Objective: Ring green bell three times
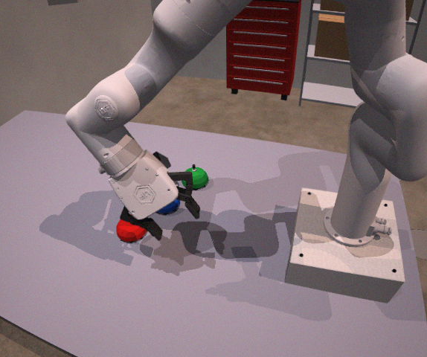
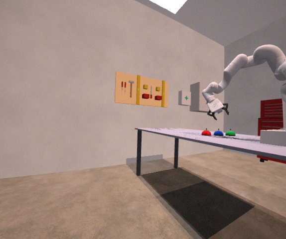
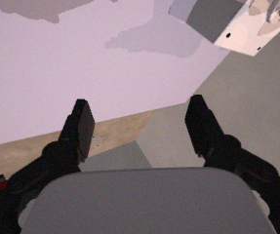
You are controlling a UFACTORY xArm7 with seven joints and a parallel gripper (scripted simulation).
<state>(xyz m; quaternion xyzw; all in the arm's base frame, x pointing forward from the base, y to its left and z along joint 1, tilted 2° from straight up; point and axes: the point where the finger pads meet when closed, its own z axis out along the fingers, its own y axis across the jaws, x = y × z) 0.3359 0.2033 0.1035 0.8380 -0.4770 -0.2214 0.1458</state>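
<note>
The green bell lies 130 mm ahead of my hand, 310 mm to the right of it and 140 mm below it. Also, from my hand: red bell (190 mm ahead, 60 mm to the right, 140 mm below); blue bell (160 mm ahead, 180 mm to the right, 140 mm below).
</note>
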